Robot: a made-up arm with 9 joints.
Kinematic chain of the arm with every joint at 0, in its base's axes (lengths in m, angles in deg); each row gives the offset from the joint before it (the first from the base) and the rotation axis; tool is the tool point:
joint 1: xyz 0 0 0.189 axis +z
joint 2: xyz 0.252 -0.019 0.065 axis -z
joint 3: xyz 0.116 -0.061 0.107 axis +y
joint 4: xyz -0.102 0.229 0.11 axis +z
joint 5: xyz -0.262 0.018 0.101 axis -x
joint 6: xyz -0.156 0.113 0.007 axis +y
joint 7: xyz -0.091 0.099 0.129 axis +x
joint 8: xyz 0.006 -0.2 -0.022 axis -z
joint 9: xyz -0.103 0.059 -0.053 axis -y
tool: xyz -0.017 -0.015 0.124
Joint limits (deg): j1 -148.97..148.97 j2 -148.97..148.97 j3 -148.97..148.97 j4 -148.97..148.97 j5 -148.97..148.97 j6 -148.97..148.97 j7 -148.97..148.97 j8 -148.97..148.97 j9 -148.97..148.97
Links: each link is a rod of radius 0.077 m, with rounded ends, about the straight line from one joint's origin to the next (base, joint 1, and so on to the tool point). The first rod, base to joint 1, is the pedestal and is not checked.
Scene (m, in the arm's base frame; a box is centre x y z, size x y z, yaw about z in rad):
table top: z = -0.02
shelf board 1: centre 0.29 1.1 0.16 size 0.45 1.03 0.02 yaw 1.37
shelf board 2: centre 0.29 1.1 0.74 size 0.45 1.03 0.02 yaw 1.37
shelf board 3: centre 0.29 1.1 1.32 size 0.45 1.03 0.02 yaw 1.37
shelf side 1: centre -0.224 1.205 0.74 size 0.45 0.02 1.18 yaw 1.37
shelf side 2: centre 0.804 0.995 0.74 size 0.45 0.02 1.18 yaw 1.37
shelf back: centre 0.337 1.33 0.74 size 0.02 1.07 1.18 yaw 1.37
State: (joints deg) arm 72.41 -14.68 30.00 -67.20 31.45 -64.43 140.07 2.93 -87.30
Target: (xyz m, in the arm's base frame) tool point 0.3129 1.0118 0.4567
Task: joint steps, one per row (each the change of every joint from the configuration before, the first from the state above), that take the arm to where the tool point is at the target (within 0.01 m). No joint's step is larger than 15 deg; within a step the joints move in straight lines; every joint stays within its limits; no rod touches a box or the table.
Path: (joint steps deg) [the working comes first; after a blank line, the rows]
Joints at the target: 41.72 22.17 25.17 -80.70 4.18 -55.72 148.97 4.62 -98.49
Straight joint move there: touches shelf side 1.

1: -13.33 4.26 -0.45 2.95 -0.89 -0.25 -4.80 0.73 2.11
2: -13.32 4.27 -0.44 2.95 -0.89 -0.26 -4.79 0.72 2.10
3: -13.33 4.26 -0.45 2.95 -0.89 -0.25 -4.80 0.73 2.11
4: -13.32 4.27 -0.44 2.95 -0.88 -0.25 -4.79 0.73 2.11
5: -13.33 4.26 -0.45 2.95 -0.89 -0.26 -4.80 0.72 2.11
6: 11.98 5.18 -0.86 -9.41 -7.61 3.33 10.96 -0.65 -7.24
7: 11.98 5.17 -0.87 -9.42 -7.61 3.32 10.96 -0.64 -7.25
8: 11.98 5.18 -0.87 -9.42 -7.61 3.33 10.96 -0.65 -7.24

